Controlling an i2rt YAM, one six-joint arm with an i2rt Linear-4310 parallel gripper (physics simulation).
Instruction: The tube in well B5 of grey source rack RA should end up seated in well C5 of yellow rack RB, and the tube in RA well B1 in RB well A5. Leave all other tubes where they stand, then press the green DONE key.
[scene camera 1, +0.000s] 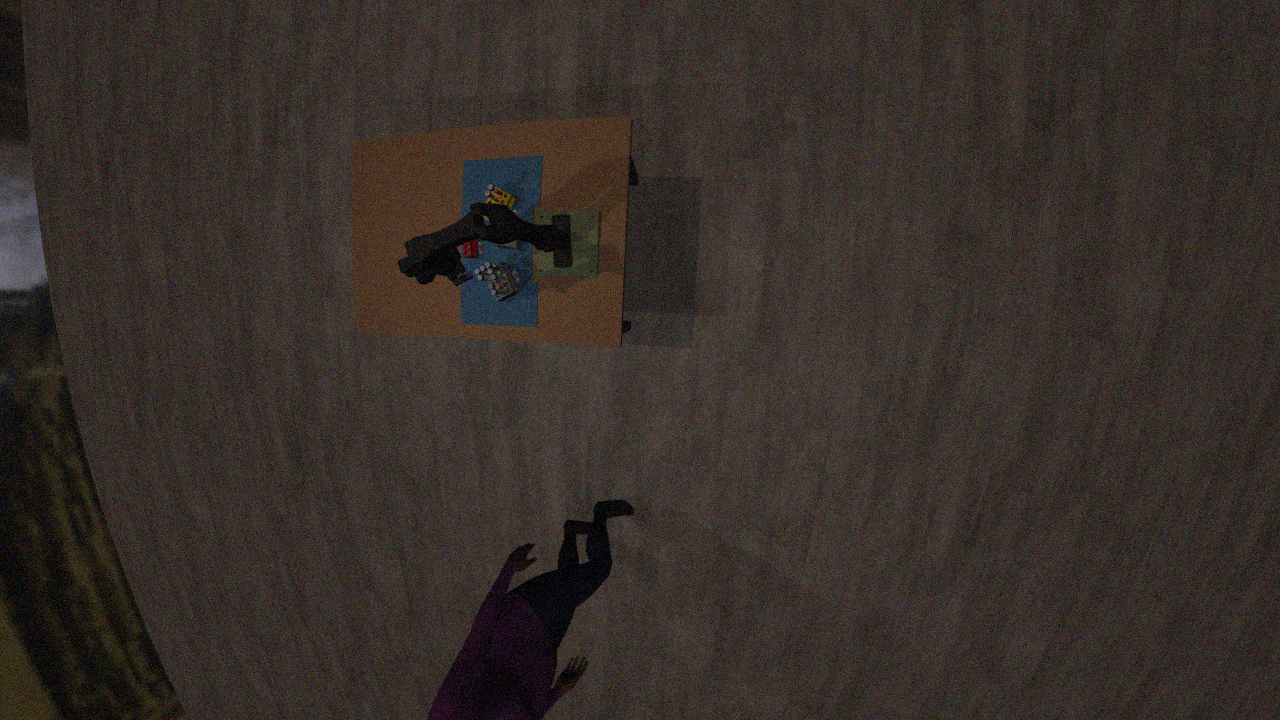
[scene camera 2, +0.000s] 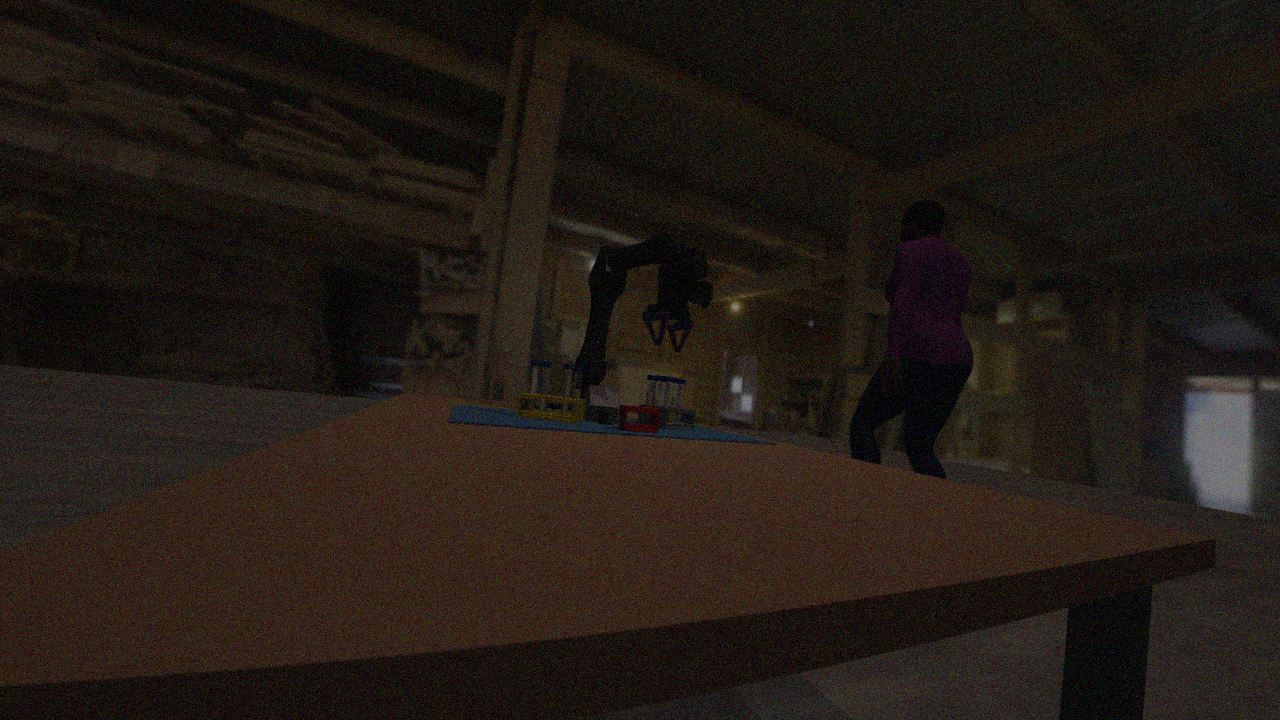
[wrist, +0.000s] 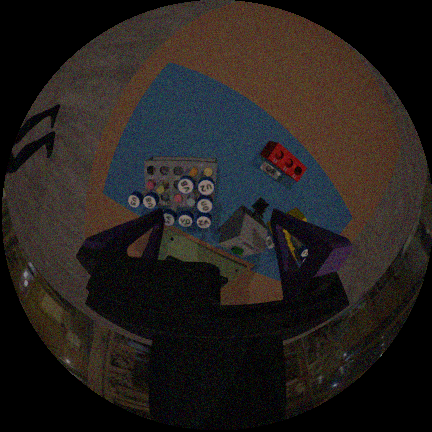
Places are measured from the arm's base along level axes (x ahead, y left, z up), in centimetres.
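Pixels of known places: gripper, between the fingertips: (scene camera 1: 465, 266) (scene camera 2: 668, 349) (wrist: 217, 214); arm's base, origin of its link: (scene camera 1: 562, 241).
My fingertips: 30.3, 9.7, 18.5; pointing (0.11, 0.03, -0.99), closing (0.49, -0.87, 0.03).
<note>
For each thing: its top centre in the pictures, then the offset to it from my fingertips, as dx, dy, dz. "pt": a spot on its surface instead. Level surfaces: height alone.
- Grey rack RA, centre of its top: (wrist: 177, 184) (scene camera 2: 668, 407) (scene camera 1: 498, 281) -4.8, +4.7, -14.0
- Yellow rack RB, a spot on its surface: (wrist: 297, 215) pt +0.9, -20.9, -15.8
- green DONE key, a spot on its surface: (wrist: 237, 250) pt -11.1, -11.4, -11.8
- grey box, centre of its top: (wrist: 246, 249) (scene camera 2: 602, 386) (scene camera 1: 501, 236) -9.2, -12.0, -10.6
- small red rack, centre of its top: (wrist: 288, 162) (scene camera 2: 640, 406) (scene camera 1: 466, 246) +8.5, -10.2, -14.0
- blue mat, height of its surface: dz -19.0
- white tag, a spot on its surface: (wrist: 271, 170) pt +5.4, -10.4, -18.8
Grey rack RA (scene camera 1: 506, 286) (wrist: 182, 160) stands on the blue mat with several white-labelled, blue-capped tubes (scene camera 2: 665, 379) (wrist: 185, 185). The cap labels are too blurred to match B1 and B5 surely. Yellow rack RB (scene camera 1: 502, 197) (scene camera 2: 552, 408) (wrist: 297, 215) stands across the mat and holds blue-capped tubes (scene camera 2: 539, 364) (wrist: 304, 253); the right finger hides much of it in the wrist view, so wells A5 and C5 cannot be told. The green DONE key (wrist: 237, 250) is on a grey box (wrist: 243, 231). My gripper (scene camera 2: 667, 346) (wrist: 217, 214) is open and empty, high above the racks.
A small red rack (scene camera 1: 470, 249) (scene camera 2: 640, 418) (wrist: 284, 161) stands on the blue mat (scene camera 1: 492, 313) (wrist: 190, 115) near its edge, beside a white tag (wrist: 271, 170). The green base plate (scene camera 1: 586, 255) (wrist: 185, 245) bears the arm. A person (scene camera 1: 501, 635) (scene camera 2: 930, 304) is near the table.
</note>
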